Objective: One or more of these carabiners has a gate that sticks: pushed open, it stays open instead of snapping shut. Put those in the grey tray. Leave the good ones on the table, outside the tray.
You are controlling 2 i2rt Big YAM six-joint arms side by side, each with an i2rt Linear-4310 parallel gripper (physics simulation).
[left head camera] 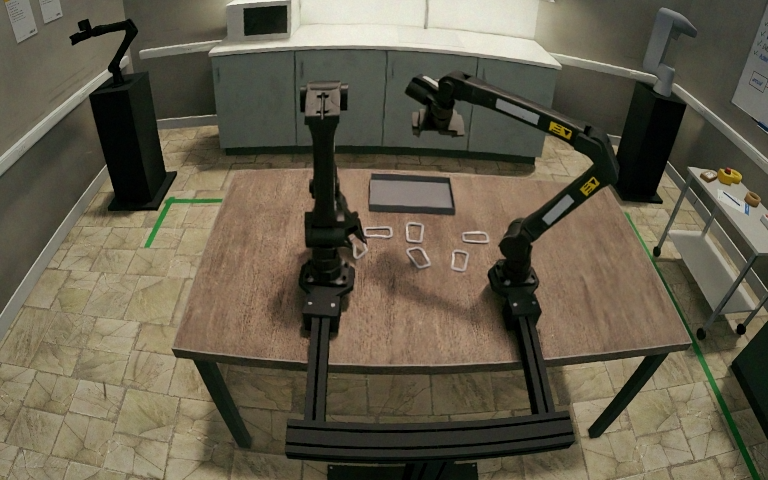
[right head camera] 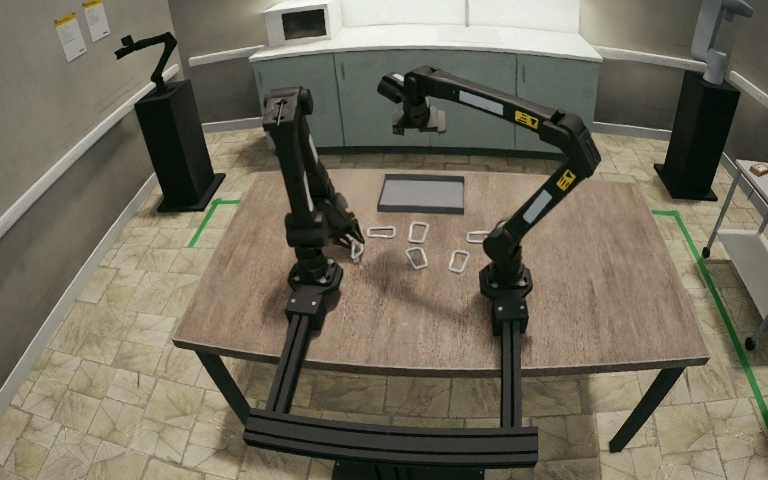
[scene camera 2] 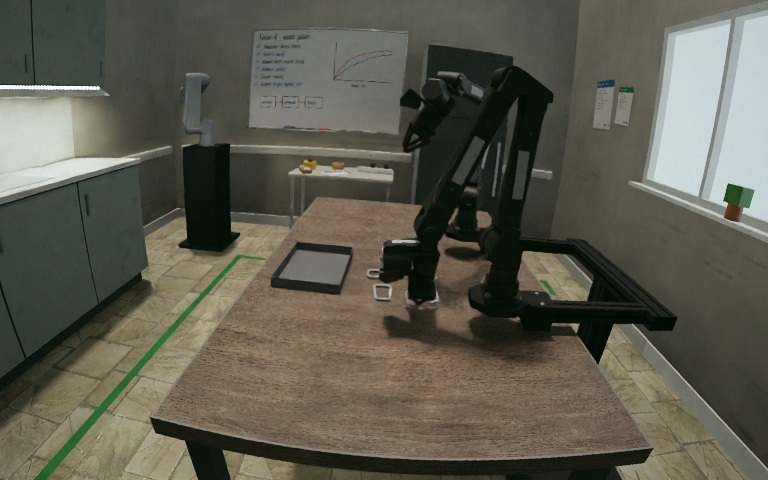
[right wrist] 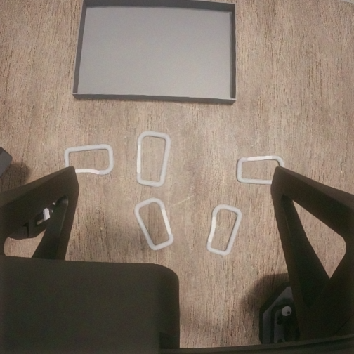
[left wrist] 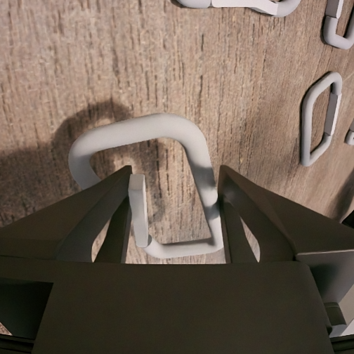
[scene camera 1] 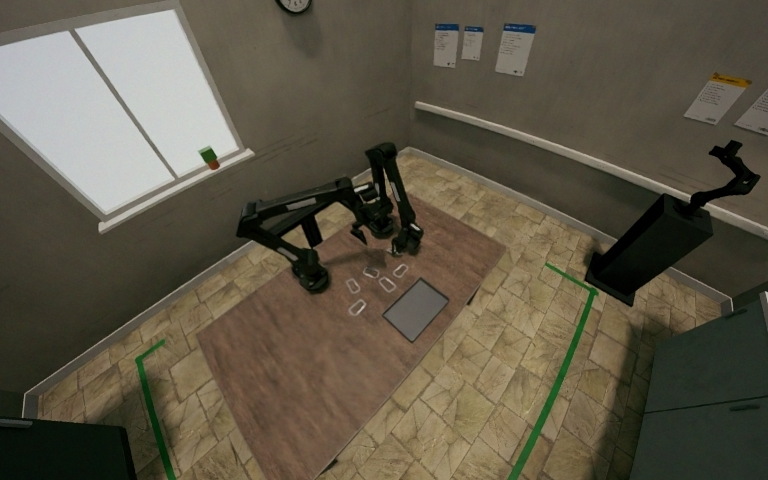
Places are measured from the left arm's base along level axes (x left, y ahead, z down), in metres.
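Pixels of known places: left gripper, between the fingertips: (left head camera: 360,246) (right head camera: 359,246) (scene camera 2: 418,296) (scene camera 1: 394,253); right gripper, between the fingertips: (left head camera: 434,135) (right head camera: 421,133) (scene camera 2: 404,149) (scene camera 1: 374,238); left arm's base, origin of its link: (left head camera: 326,275) (right head camera: 314,274) (scene camera 2: 499,295); right arm's base, origin of its link: (left head camera: 514,276) (right head camera: 506,278) (scene camera 2: 464,230) (scene camera 1: 313,276).
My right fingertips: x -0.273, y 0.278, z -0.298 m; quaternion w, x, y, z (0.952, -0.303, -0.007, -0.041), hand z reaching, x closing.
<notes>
For each thing: its top centre in the pictures, then the offset to it from my right fingertips. "spot": a spot on its surface instead. Level surfaces: height alone.
- grey carabiner, a spot on its surface: (left head camera: 357,258) spot: dx +0.201, dy -0.137, dz +0.360 m
- grey tray, centre of its top: (scene camera 2: 315,260) (right head camera: 422,189) (left head camera: 412,189) (scene camera 1: 416,306) dx +0.039, dy +0.240, dz +0.357 m
- wooden table, height of its surface: dz +0.387 m
My left gripper (left wrist: 175,176) is shut on a grey carabiner (left head camera: 357,258) (left wrist: 165,125), just above the table left of centre in the left head camera. In the left wrist view one finger presses the gate (left wrist: 137,210), which is swung inward, and the other bears on the spine. My right gripper (right wrist: 174,177) is open and empty, high above the table. Several more carabiners lie flat, gates closed: one (right wrist: 87,147) at the left, one (right wrist: 166,160) near the tray, one (right wrist: 145,227) below it, others to the right. The grey tray (left head camera: 411,210) (right wrist: 155,97) holds no carabiner.
The wooden table (left head camera: 254,316) carries both arm bases near its front edge. The carabiners lie between the bases and the tray. A white trolley (left head camera: 702,288) stands at the right. Two black pedestals (left head camera: 121,147) (left head camera: 648,141) stand behind the table's far corners, before grey cabinets (left head camera: 339,101).
</notes>
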